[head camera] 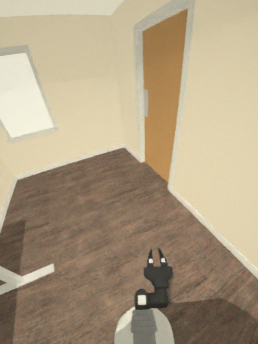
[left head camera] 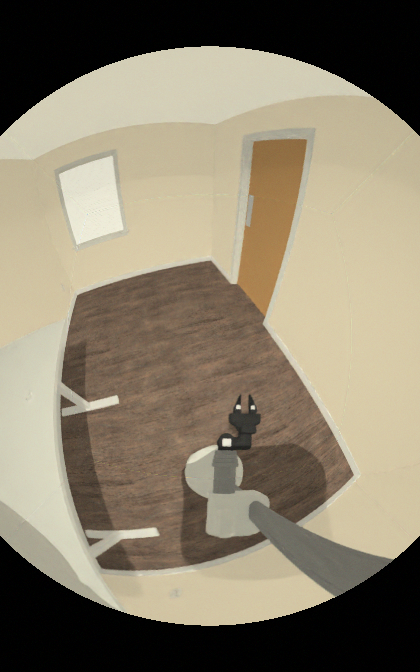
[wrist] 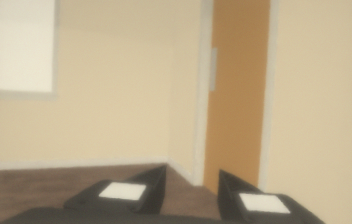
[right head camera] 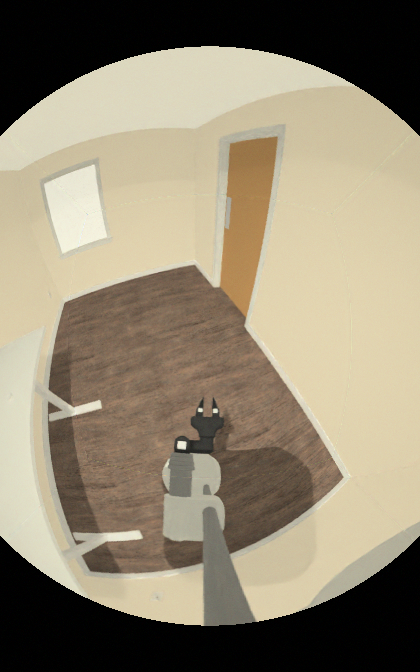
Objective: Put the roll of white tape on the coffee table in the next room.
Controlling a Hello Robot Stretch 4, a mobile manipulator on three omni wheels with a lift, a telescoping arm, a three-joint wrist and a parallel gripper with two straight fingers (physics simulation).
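Frame: origin at the robot's base, x ahead, y left, z up, level; centimetres.
Where they show: gripper, between the fingertips: (head camera: 154, 248) (wrist: 191, 183).
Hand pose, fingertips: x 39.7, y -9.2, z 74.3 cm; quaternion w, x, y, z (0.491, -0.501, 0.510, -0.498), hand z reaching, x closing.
Note:
After its pixels a point has its place.
My gripper (head camera: 156, 251) @(x 39.7, y -9.2, z 74.3 cm) (left head camera: 245, 398) (right head camera: 208, 400) (wrist: 191, 183) @(x 39.7, y -9.2, z 74.3 cm) is open and empty, its two black fingers apart above the brown floor and pointing toward the far corner by the door. A small, faint whitish shape (left head camera: 29, 395) (right head camera: 10, 396) lies on the white table (left head camera: 25, 440) (right head camera: 15, 450) at the left edge; it is too faint to tell whether it is the roll of white tape. The gripper is well to the right of it. The coffee table does not show in these views.
An orange-brown door (head camera: 165, 90) @(x 194.1, y -46.5, z 132.9 cm) (left head camera: 272, 210) (right head camera: 250, 215) (wrist: 237, 90) @(x 199.4, y -44.1, z 90.7 cm) with a grey handle plate stands in a grey frame ahead on the right. White table legs (head camera: 37, 274) (left head camera: 102, 402) (right head camera: 87, 408) reach onto the floor at left. Walls run close on the right and behind.

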